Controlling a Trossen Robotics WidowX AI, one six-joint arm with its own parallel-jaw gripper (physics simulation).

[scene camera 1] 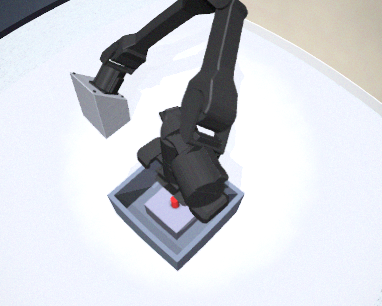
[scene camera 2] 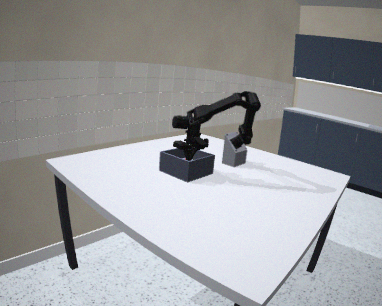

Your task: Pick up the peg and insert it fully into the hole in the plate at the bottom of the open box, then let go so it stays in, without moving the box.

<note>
I see my gripper (scene camera 1: 181,200) and a blue-grey box (scene camera 1: 128,198).
The blue-grey box is seen too in scene camera 2 (scene camera 2: 170,162).
</note>
